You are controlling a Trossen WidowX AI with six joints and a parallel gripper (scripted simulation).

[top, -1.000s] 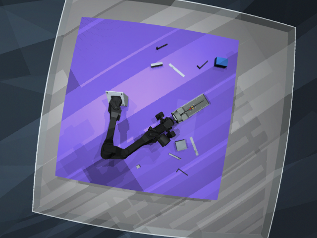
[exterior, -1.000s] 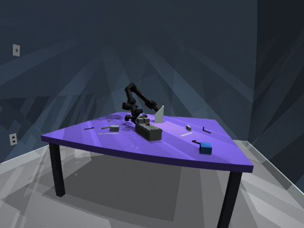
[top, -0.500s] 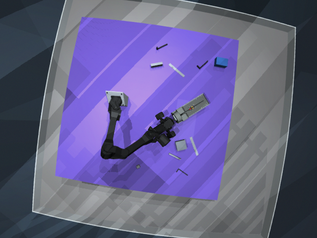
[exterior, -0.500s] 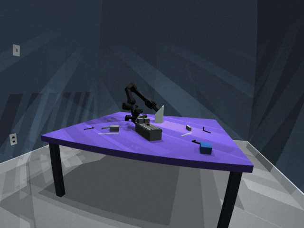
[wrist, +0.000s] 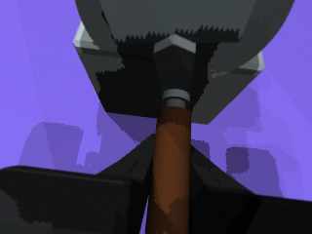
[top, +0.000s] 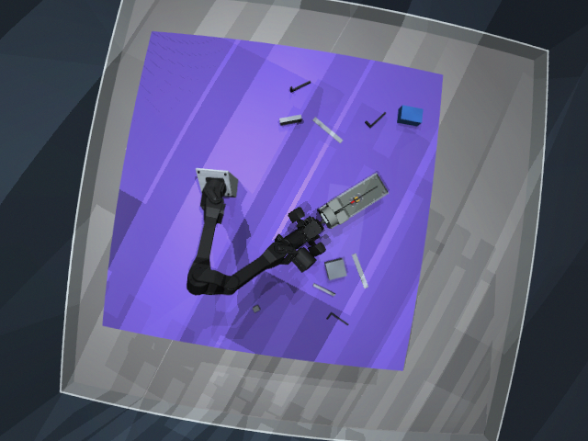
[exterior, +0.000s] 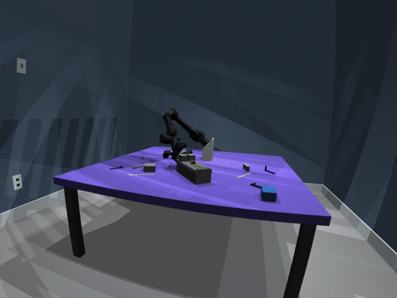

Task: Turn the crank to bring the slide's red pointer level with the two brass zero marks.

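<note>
My gripper tip is 3 cm below the brown crank handle, 2 cm past it and 1 cm to the left of it. From my gripper tip the other things lie so: dark L-shaped key: 38 cm to the right, 10 cm ahead, 3 cm below; red pointer: 11 cm ahead, 9 cm to the left, 5 cm above; grey block: 17 cm to the right, 8 cm ahead, 1 cm below.
</note>
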